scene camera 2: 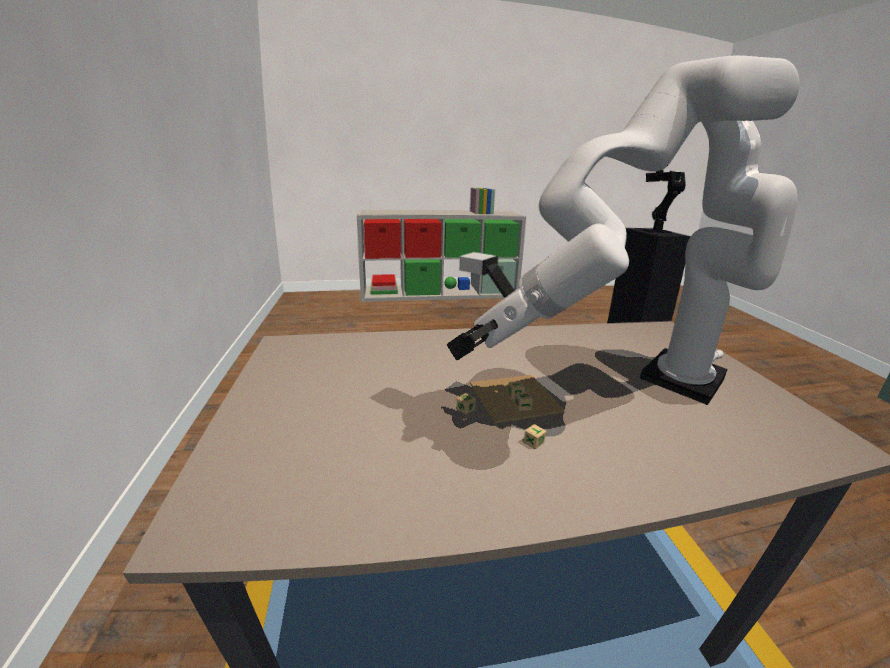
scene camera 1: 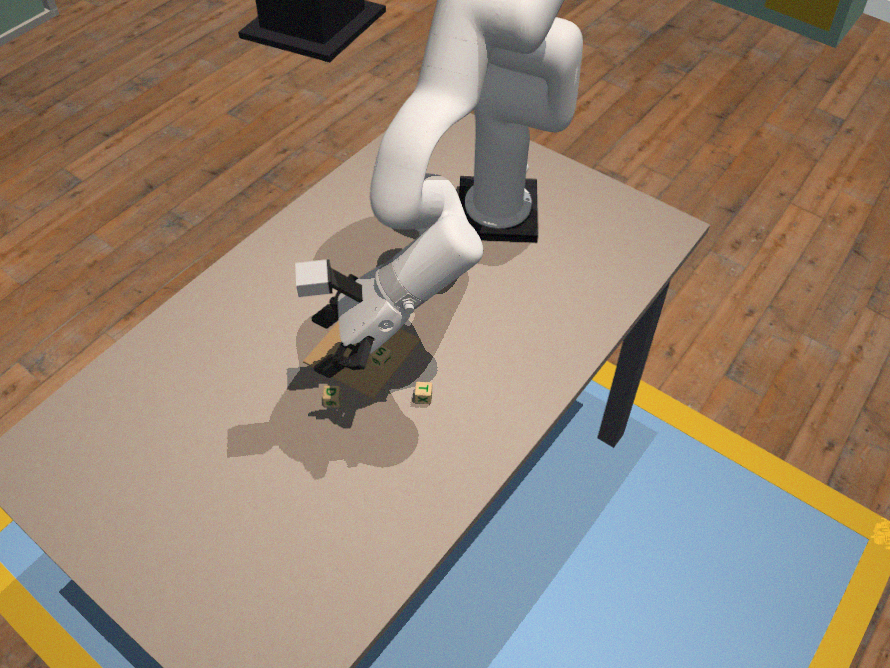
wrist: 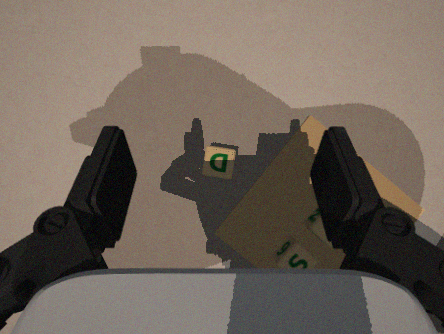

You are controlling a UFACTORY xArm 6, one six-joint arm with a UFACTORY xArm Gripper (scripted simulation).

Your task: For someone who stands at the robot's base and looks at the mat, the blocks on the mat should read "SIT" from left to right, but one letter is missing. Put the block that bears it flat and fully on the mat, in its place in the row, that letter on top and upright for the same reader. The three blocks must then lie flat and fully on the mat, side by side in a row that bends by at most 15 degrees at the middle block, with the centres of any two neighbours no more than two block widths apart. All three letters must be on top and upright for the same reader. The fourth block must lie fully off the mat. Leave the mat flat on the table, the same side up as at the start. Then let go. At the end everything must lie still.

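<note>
A tan mat (scene camera 1: 369, 381), (scene camera 2: 493, 394), (wrist: 274, 208) is part of the scene. The gripper (scene camera 1: 319, 347), (scene camera 2: 467, 342), (wrist: 223, 150) can be seen too, and so can a D block (wrist: 218, 162).
</note>
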